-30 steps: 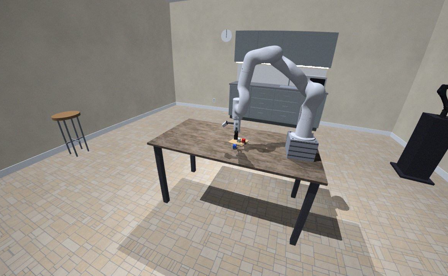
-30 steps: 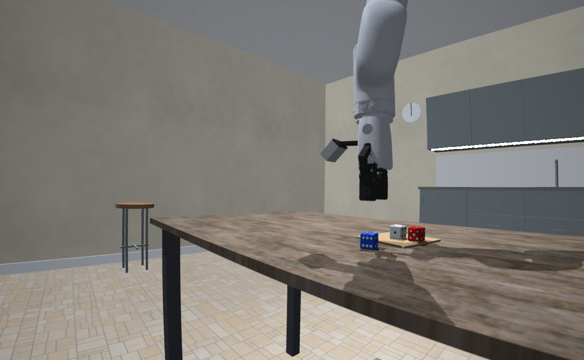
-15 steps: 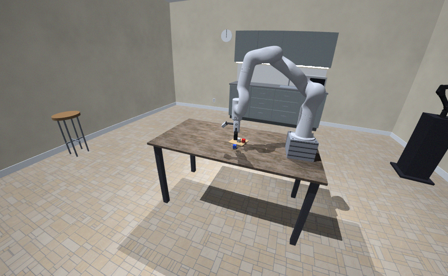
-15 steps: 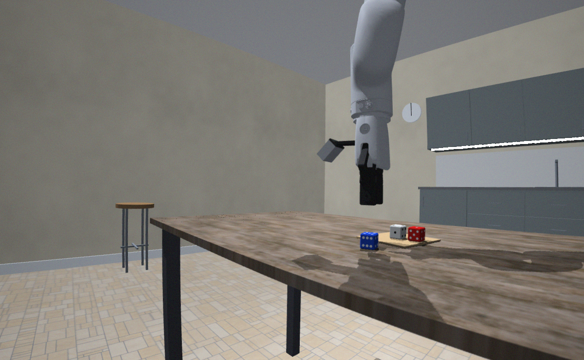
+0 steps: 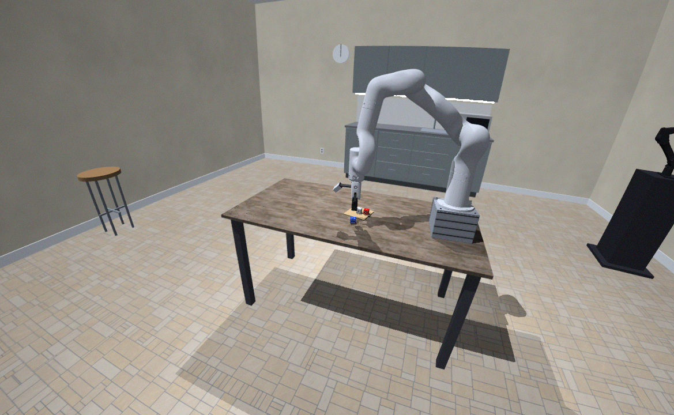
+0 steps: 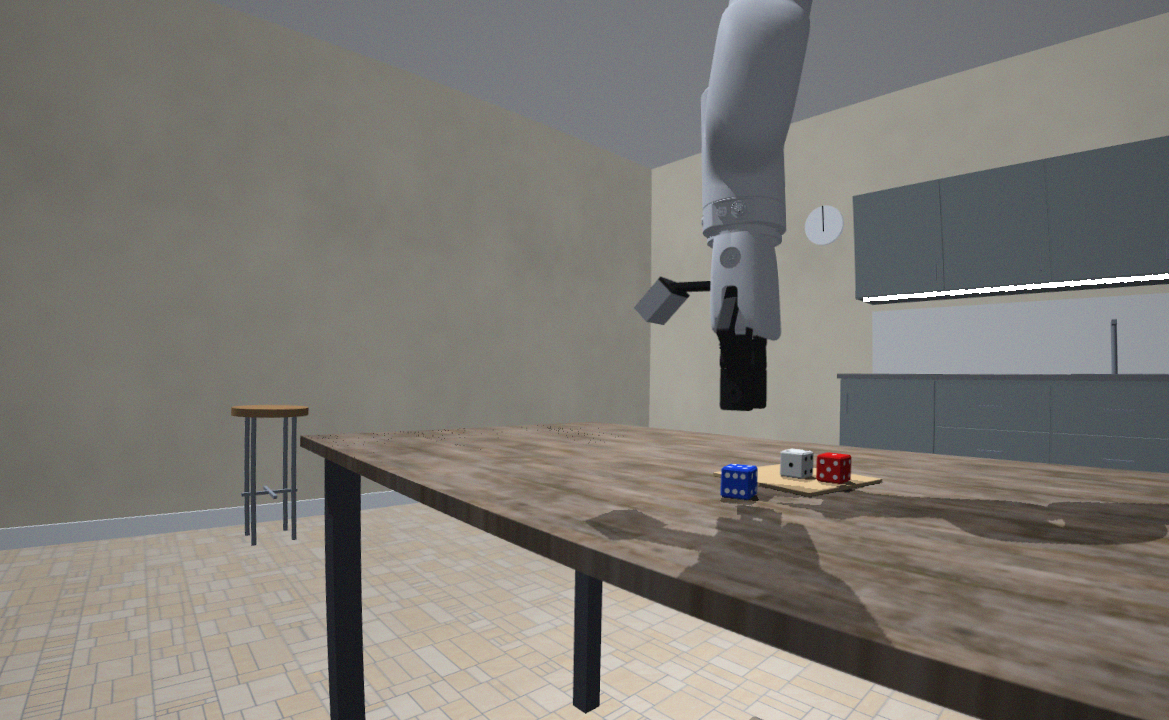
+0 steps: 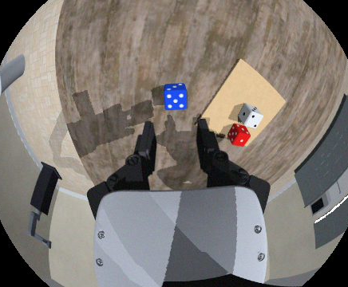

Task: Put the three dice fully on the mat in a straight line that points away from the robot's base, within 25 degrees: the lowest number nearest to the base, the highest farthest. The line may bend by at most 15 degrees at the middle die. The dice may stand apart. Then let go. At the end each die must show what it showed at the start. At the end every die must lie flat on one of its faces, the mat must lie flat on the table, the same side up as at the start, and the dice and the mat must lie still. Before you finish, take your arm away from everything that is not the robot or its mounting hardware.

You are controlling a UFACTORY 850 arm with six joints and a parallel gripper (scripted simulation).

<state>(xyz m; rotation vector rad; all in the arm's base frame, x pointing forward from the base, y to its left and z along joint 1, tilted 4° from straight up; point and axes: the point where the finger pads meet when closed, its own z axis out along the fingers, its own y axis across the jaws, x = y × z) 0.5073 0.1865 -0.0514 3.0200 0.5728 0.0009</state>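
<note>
My hand is 90 mm above the blue die. Also, from my hand: red die 30 mm behind, 140 mm to the right, 90 mm below; then tan mat 20 mm ahead, 130 mm to the right, 110 mm below; then white die 20 mm ahead, 130 mm to the right, 90 mm below.
</note>
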